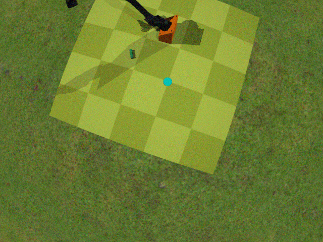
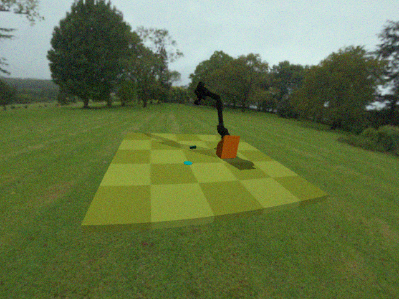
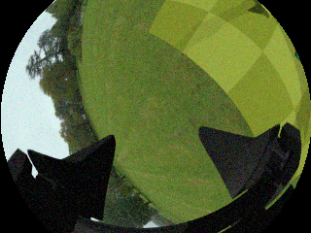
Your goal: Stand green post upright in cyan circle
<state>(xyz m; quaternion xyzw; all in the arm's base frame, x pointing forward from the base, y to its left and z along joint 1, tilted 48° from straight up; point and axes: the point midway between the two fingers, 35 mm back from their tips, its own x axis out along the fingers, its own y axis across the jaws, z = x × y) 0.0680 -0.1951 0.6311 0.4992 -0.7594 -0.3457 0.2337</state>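
Right now the green post is 45 cm to the left of my gripper tip, 37 cm below it and 15 cm ahead of it. From my gripper tip the other things lie so: cyan circle 77 cm to the left, 38 cm below, 24 cm ahead.
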